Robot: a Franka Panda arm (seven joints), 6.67 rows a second.
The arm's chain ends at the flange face. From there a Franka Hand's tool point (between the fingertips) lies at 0.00 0.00 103.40 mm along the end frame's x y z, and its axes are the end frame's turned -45 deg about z.
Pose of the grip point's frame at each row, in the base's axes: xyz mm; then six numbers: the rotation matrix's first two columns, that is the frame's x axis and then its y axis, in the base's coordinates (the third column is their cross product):
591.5, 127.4, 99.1, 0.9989, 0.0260, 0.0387, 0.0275, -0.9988, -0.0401
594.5, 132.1, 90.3, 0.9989, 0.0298, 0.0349, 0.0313, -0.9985, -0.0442
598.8, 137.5, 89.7, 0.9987, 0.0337, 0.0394, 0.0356, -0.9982, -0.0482
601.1, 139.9, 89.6, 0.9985, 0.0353, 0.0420, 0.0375, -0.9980, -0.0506
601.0, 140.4, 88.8, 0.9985, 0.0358, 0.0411, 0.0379, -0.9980, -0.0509
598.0, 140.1, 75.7, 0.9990, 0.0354, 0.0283, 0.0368, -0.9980, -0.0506
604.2, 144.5, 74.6, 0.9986, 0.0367, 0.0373, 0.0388, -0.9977, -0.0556
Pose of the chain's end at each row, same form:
587.6, 123.1, 202.3, 0.7258, -0.6879, -0.0010, -0.6869, -0.7246, -0.0557
591.0, 127.4, 193.5, 0.7285, -0.6850, -0.0066, -0.6842, -0.7271, -0.0559
594.9, 132.4, 192.9, 0.7314, -0.6820, -0.0062, -0.6810, -0.7297, -0.0619
597.0, 134.5, 192.8, 0.7326, -0.6807, -0.0061, -0.6795, -0.7307, -0.0655
596.9, 135.0, 192.0, 0.7328, -0.6804, -0.0069, -0.6792, -0.7310, -0.0651
595.3, 134.8, 178.9, 0.7324, -0.6807, -0.0158, -0.6804, -0.7307, -0.0558
600.6, 138.6, 177.8, 0.7336, -0.6795, -0.0129, -0.6787, -0.7314, -0.0657

